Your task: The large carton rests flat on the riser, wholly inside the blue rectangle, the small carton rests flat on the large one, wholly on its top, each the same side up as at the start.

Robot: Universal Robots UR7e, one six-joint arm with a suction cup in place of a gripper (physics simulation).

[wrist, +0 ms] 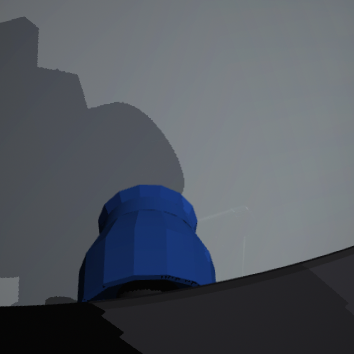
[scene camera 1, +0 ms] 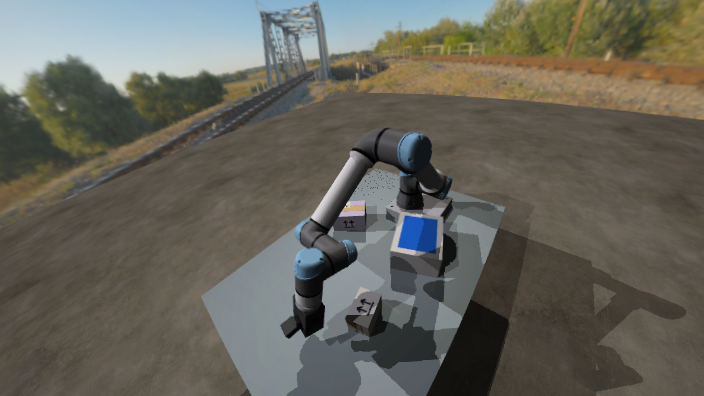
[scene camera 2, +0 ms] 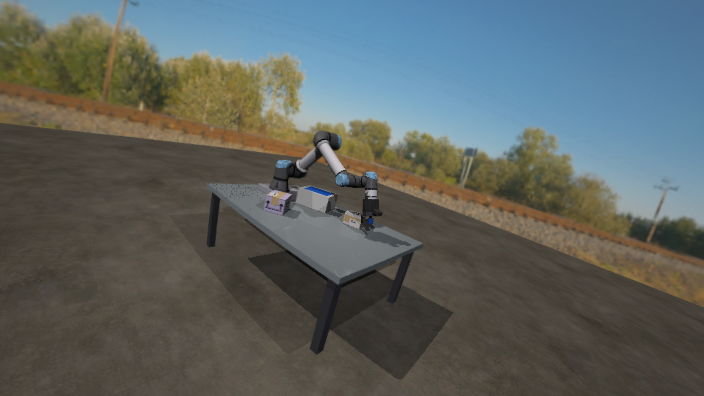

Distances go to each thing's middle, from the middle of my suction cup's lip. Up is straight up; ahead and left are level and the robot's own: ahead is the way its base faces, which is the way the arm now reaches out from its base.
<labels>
My suction cup is 190 mm past the small carton [scene camera 1: 362,315], 60 mm above it and 50 mm to the right of it. Also, from my suction cup: large carton [scene camera 1: 353,216] 460 mm behind, 400 mm to the right, 50 mm below; grey riser [scene camera 2: 315,198] 570 mm behind, 40 mm below, 20 mm to the right.
</labels>
